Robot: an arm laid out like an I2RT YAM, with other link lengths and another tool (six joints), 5 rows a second.
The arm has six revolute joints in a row. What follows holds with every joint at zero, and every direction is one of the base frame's. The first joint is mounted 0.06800 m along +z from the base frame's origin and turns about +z. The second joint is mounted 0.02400 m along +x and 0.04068 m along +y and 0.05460 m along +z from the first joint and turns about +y. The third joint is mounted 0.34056 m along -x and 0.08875 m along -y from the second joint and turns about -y. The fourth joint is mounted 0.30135 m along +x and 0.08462 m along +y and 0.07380 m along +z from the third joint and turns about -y. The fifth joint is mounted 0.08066 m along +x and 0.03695 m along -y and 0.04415 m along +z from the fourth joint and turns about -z. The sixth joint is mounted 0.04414 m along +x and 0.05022 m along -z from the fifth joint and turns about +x. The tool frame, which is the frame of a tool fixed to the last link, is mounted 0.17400 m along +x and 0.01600 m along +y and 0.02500 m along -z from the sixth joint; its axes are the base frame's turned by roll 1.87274, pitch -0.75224 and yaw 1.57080 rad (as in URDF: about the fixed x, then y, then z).
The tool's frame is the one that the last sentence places.
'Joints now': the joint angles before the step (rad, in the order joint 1, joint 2, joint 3, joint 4, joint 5, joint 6). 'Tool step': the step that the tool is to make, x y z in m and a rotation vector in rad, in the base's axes. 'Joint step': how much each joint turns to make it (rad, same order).
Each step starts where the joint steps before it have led.
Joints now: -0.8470 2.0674 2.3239 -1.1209 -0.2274 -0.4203
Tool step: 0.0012 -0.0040 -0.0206 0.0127 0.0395 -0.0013
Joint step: 0.0044 0.0264 -0.0076 -0.0037 0.0199 -0.0092
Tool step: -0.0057 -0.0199 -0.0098 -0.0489 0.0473 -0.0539
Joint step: 0.0021 0.0181 0.0010 0.0223 0.0879 0.0016
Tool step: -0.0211 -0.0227 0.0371 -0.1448 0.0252 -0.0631
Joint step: -0.0042 -0.0407 0.0197 0.0292 0.1255 -0.0315
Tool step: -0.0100 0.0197 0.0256 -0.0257 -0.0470 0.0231
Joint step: -0.0014 -0.1074 -0.1063 0.0493 -0.0301 -0.0044
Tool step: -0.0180 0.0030 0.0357 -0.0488 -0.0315 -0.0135
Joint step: -0.0177 -0.0512 0.0168 -0.0107 0.0023 -0.0090
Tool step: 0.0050 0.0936 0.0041 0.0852 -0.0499 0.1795
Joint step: 0.0590 -0.1816 -0.2102 -0.0018 -0.1527 -0.0079
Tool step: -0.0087 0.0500 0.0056 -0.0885 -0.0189 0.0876
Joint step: 0.0670 -0.1780 -0.2212 0.1098 0.0164 -0.0525
